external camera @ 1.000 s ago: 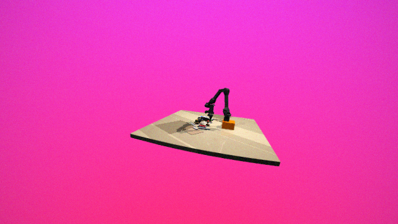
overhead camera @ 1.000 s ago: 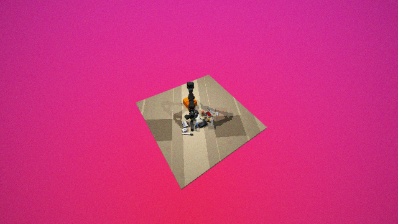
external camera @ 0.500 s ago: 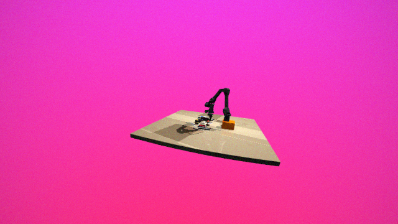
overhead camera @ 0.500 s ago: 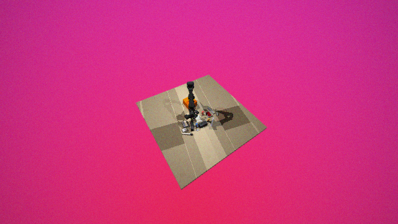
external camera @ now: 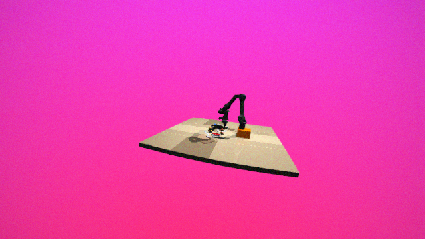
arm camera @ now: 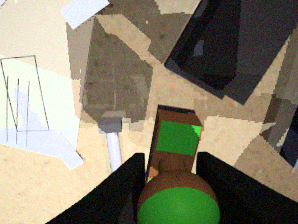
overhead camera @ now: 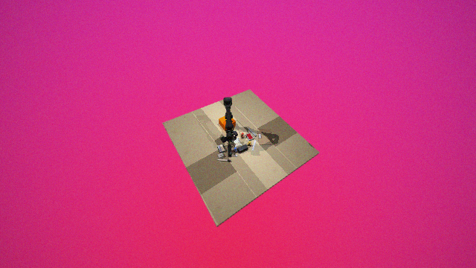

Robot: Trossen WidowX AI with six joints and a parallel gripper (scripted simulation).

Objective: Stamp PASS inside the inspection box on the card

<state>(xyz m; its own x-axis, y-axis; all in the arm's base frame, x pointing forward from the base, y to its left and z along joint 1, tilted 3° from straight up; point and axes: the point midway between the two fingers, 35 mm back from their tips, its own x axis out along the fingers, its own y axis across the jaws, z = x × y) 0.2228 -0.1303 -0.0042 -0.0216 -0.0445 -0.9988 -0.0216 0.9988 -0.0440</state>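
The ink pad lies 40 mm ahead of my gripper tip, 250 mm to the left of it and 40 mm below it. From my gripper tip the other things lie so: long dark flat slab (90 mm ahead, 50 mm to the right, 30 mm below); white card (30 mm ahead, 80 mm to the left, 40 mm below); stamp with blue knob (120 mm ahead, 20 mm below).
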